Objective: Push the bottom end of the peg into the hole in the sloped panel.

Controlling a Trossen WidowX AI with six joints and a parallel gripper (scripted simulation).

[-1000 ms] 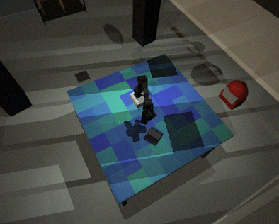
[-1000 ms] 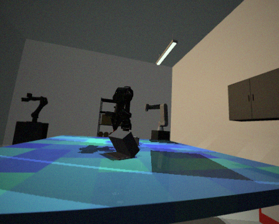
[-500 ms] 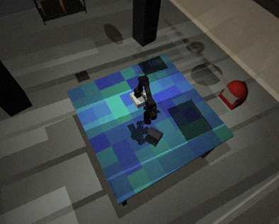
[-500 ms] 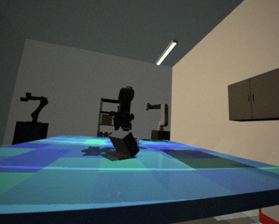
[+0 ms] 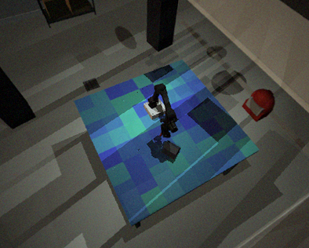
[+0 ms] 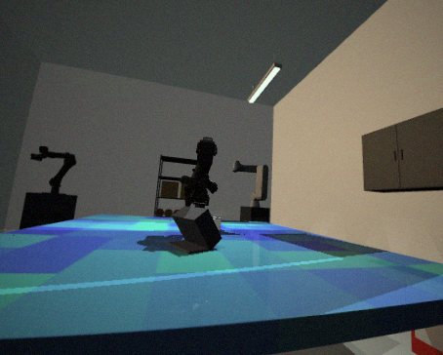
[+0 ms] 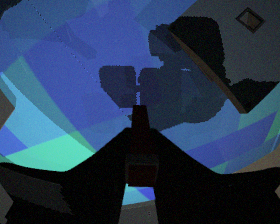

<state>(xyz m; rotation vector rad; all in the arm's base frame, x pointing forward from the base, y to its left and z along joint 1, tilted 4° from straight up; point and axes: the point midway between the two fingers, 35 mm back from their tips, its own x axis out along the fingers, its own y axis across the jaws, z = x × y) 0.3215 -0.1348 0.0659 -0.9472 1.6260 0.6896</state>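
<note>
My gripper tip is 140 mm short of the sloped panel and 60 mm above it. The rest, counted from my gripper tip: peg (20 mm above).
</note>
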